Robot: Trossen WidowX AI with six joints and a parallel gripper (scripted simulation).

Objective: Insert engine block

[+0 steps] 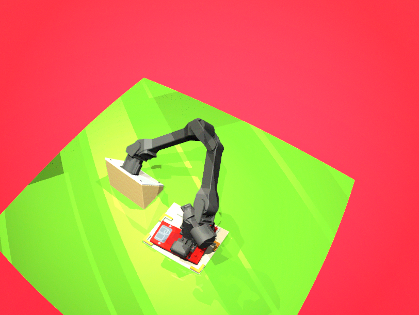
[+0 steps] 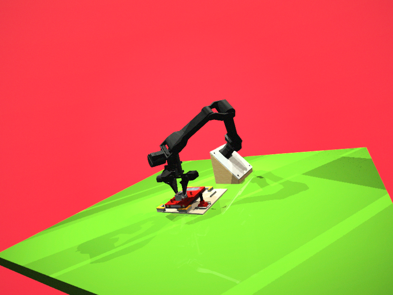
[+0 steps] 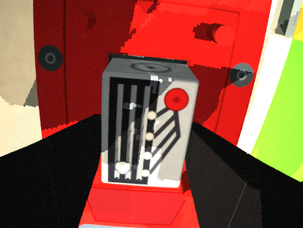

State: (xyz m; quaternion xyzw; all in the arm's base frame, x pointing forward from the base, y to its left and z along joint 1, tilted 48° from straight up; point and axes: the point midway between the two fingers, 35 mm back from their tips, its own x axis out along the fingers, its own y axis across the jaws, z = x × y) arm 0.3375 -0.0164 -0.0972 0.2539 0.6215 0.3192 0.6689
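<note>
My gripper tip is now 1 cm above the engine block.
</note>
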